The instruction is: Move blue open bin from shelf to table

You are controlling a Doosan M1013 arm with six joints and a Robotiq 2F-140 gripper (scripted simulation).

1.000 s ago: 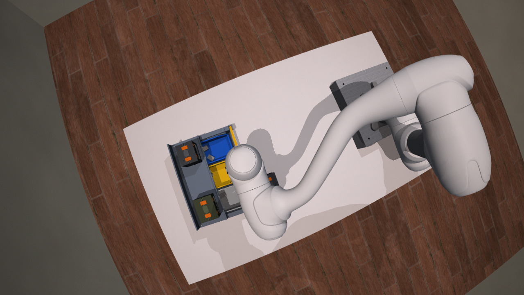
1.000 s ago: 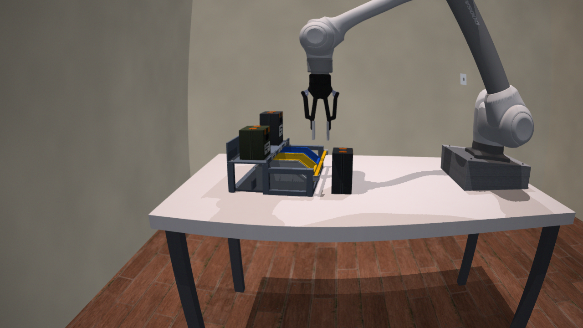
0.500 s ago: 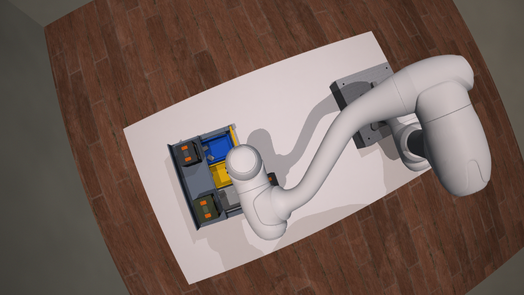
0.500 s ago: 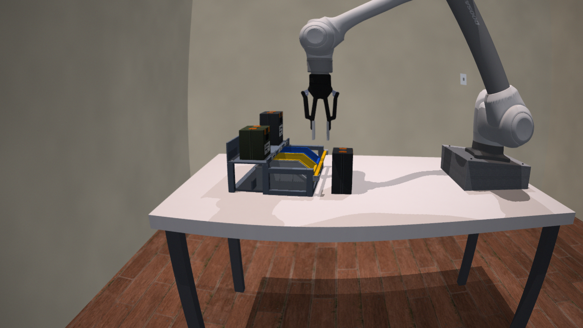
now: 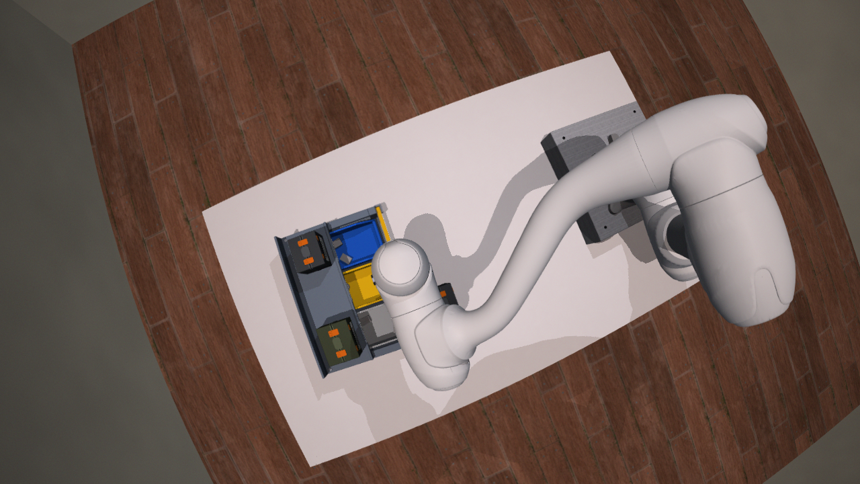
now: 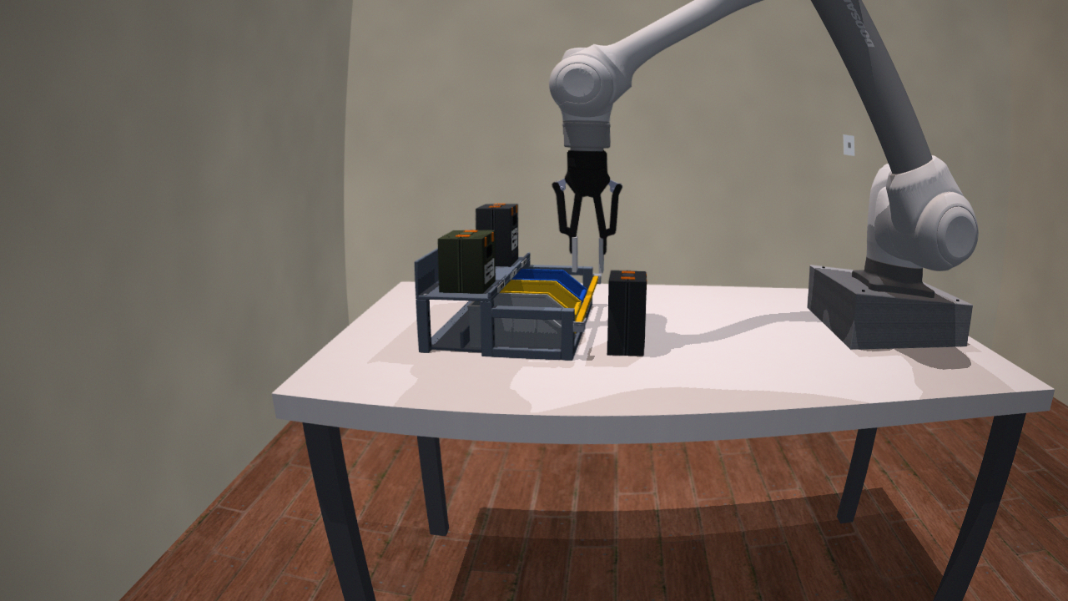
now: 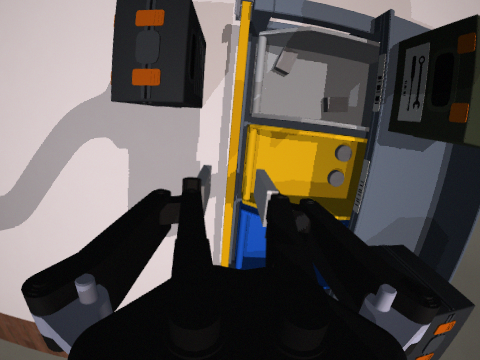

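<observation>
The yellow bar lies 80 mm below my hand. The rest, counted from my hand: blue open bin 110 mm ahead, 110 mm to the right, 100 mm below; yellow bin 100 mm ahead, 10 mm to the left, 100 mm below; black box 80 mm behind, 110 mm to the left, 80 mm below.
</observation>
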